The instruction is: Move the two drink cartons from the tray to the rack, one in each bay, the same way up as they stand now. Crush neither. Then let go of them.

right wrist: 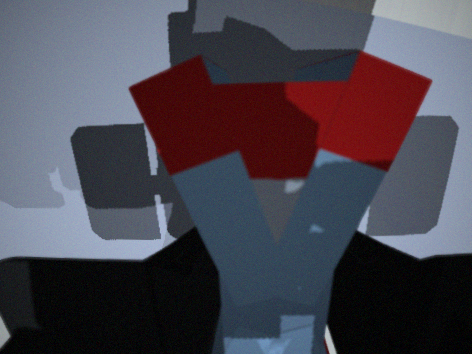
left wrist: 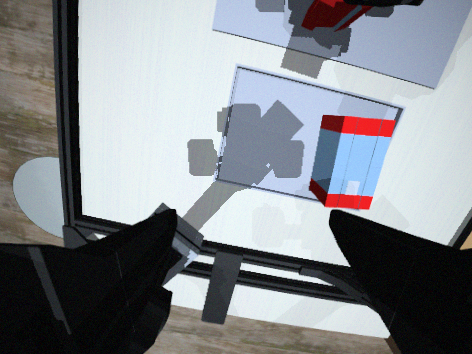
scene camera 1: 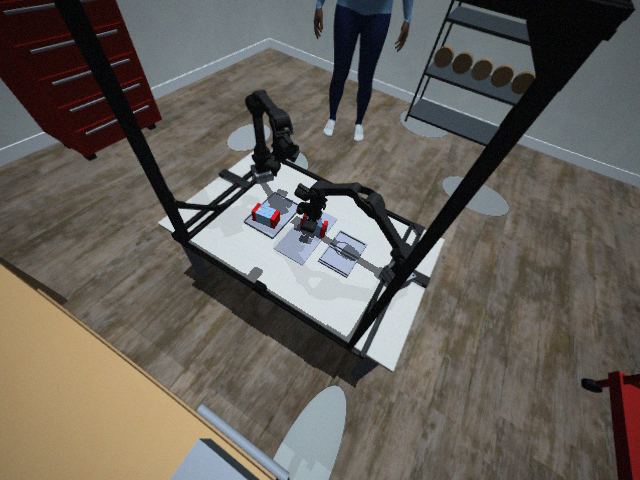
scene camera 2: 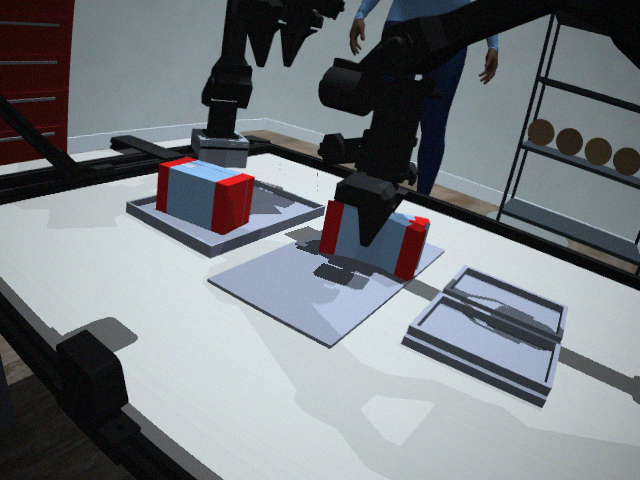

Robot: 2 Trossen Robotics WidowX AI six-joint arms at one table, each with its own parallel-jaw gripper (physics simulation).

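Where they show: left gripper, fingertip midpoint: (left wrist: 253,216) (scene camera 1: 279,170) (scene camera 2: 274,66); right gripper, fingertip midpoint: (right wrist: 265,218) (scene camera 2: 367,242); left arm's base, link origin: (scene camera 1: 261,168) (scene camera 2: 219,134).
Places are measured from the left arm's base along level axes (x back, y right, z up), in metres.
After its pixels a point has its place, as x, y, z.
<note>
One drink carton (scene camera 1: 266,215) @[-0.343, 0.101, 0.018] (scene camera 2: 191,196) @[-0.340, 0.117, -0.012] (left wrist: 357,160) @[-0.321, 0.088, 0.018], a light blue box with red ends and straight sides, lies lengthwise in the tray (scene camera 2: 170,233) @[-0.371, 0.148, -0.051] (left wrist: 280,85) @[-0.324, -0.044, -0.050]. The other carton (scene camera 1: 324,228) @[-0.516, -0.123, 0.016] (scene camera 2: 348,232) @[-0.451, -0.064, -0.016] (right wrist: 270,130) @[-0.423, -0.063, 0.016] has red ends and blue sides pinched in at the waist; it rests on the flat grey board (scene camera 2: 289,294) @[-0.531, 0.043, -0.051]. My right gripper (scene camera 2: 379,232) @[-0.454, -0.095, -0.029] (right wrist: 265,218) @[-0.454, -0.095, -0.029] is shut on its waist; the far finger is hidden in scene camera 2. My left gripper (scene camera 2: 273,64) @[-0.222, -0.015, 0.163] (left wrist: 253,216) @[-0.222, -0.015, 0.163] is open and empty, high behind the tray. The rack (scene camera 2: 480,369) @[-0.701, -0.085, -0.046] has two bays, both empty.
The board lies between the tray and the rack. A dark frame rail (scene camera 2: 289,157) @[0.032, -0.176, -0.050] runs along the table's back edge, and a black block (scene camera 2: 93,369) @[-0.682, 0.247, -0.002] stands on the front rail. My right arm (scene camera 1: 356,188) @[-0.605, -0.165, 0.341] reaches over the rack's side of the table.
</note>
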